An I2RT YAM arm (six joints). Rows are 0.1 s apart.
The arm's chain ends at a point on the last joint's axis. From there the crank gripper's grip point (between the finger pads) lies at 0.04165 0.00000 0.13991 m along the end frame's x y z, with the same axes.
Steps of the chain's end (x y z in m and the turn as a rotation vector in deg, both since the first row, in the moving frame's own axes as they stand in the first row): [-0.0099, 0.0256, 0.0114, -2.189, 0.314, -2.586]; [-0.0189, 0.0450, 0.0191, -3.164, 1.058, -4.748]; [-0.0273, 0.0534, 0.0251, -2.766, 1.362, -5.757]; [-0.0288, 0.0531, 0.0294, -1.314, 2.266, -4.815]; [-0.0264, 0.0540, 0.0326, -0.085, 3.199, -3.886]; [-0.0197, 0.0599, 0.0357, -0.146, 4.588, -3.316]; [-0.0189, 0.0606, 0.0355, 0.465, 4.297, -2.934]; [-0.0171, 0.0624, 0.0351, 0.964, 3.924, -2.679]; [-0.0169, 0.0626, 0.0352, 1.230, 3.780, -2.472]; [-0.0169, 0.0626, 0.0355, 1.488, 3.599, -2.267]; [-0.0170, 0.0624, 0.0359, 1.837, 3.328, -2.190]
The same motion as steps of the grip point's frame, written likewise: [-0.0091, 0.0290, 0.0111, -2.189, 0.314, -2.586]; [-0.0162, 0.0491, 0.0182, -3.164, 1.058, -4.748]; [-0.0239, 0.0558, 0.0240, -2.766, 1.362, -5.757]; [-0.0233, 0.0526, 0.0276, -1.314, 2.266, -4.815]; [-0.0188, 0.0511, 0.0301, -0.085, 3.199, -3.886]; [-0.0087, 0.0575, 0.0319, -0.146, 4.588, -3.316]; [-0.0086, 0.0571, 0.0320, 0.465, 4.297, -2.934]; [-0.0077, 0.0579, 0.0319, 0.964, 3.924, -2.679]; [-0.0079, 0.0576, 0.0321, 1.230, 3.780, -2.472]; [-0.0083, 0.0572, 0.0325, 1.488, 3.599, -2.267]; [-0.0091, 0.0562, 0.0331, 1.837, 3.328, -2.190]
